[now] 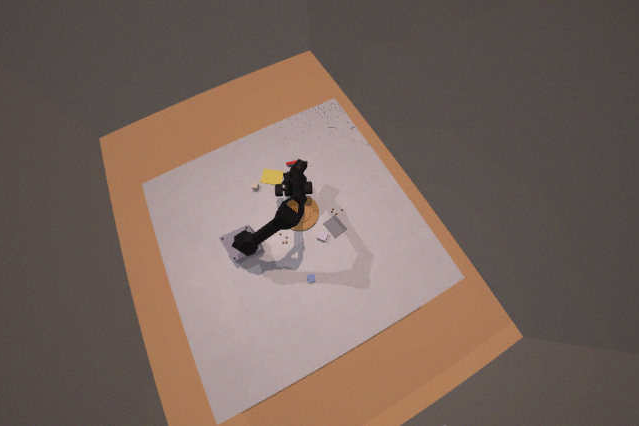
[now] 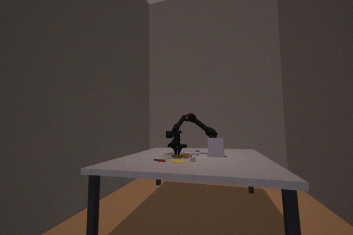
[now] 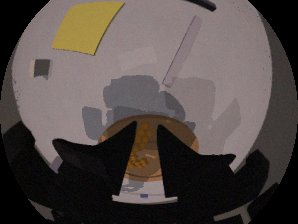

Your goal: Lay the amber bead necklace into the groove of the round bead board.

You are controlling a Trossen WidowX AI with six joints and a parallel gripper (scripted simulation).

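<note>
The round bead board lies 30 mm behind my gripper tip, 90 mm to the right of it and 10 mm below it. Also, from my gripper tip: thin grey bar (80 mm ahead, 80 mm to the left, 20 mm below); then yellow pad (50 mm behind, 180 mm to the left, 20 mm below); then red-handled tool (100 mm ahead, 190 mm to the left, 20 mm below).
</note>
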